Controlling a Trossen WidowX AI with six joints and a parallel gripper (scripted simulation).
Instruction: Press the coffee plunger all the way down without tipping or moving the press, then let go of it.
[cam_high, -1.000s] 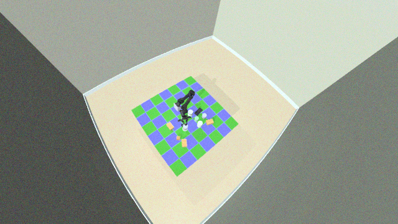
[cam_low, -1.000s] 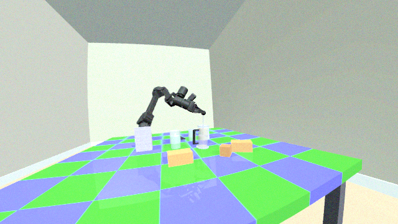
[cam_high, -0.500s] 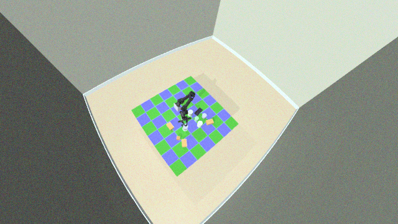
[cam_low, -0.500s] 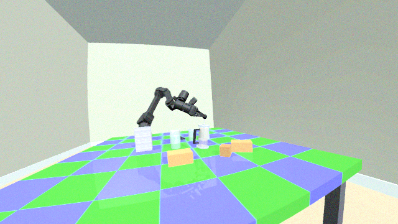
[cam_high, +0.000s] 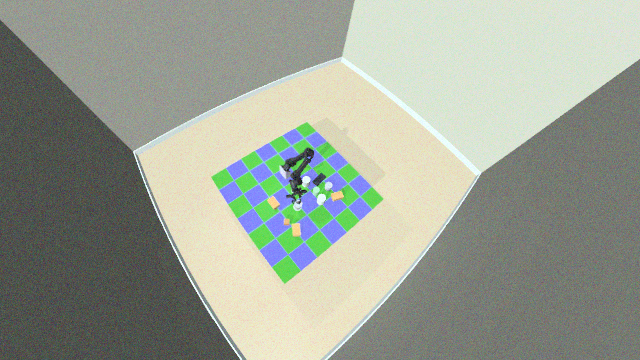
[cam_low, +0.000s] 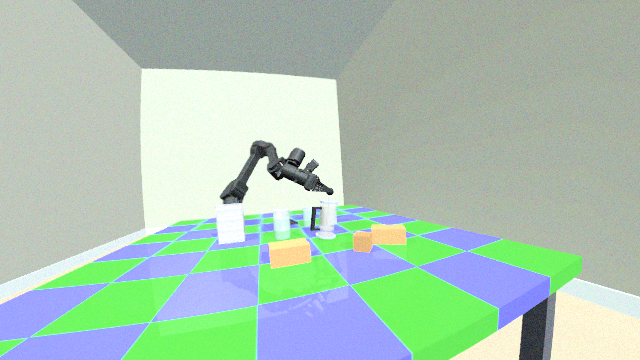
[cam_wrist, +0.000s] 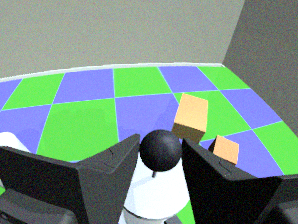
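Now: gripper tip 90 mm above the coffee press and 30 mm past it.
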